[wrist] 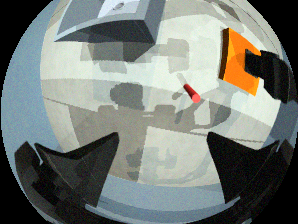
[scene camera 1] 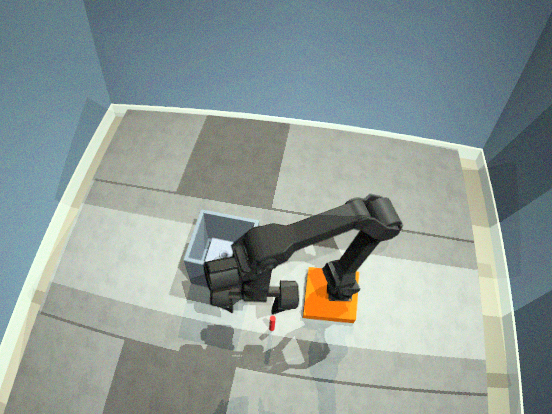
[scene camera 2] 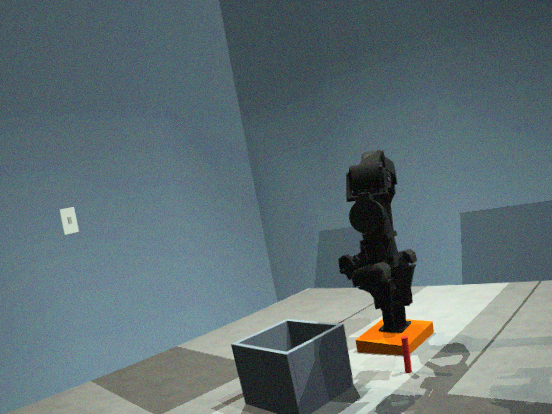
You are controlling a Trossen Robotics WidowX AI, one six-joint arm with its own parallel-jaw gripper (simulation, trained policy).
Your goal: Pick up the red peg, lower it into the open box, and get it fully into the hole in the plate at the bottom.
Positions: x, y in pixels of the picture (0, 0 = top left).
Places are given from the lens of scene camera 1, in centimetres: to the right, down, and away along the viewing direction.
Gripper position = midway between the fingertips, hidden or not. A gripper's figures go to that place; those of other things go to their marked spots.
gripper [scene camera 1: 252, 312]: -5, 24, 95
grey box [scene camera 1: 210, 225]: -18, 5, 118
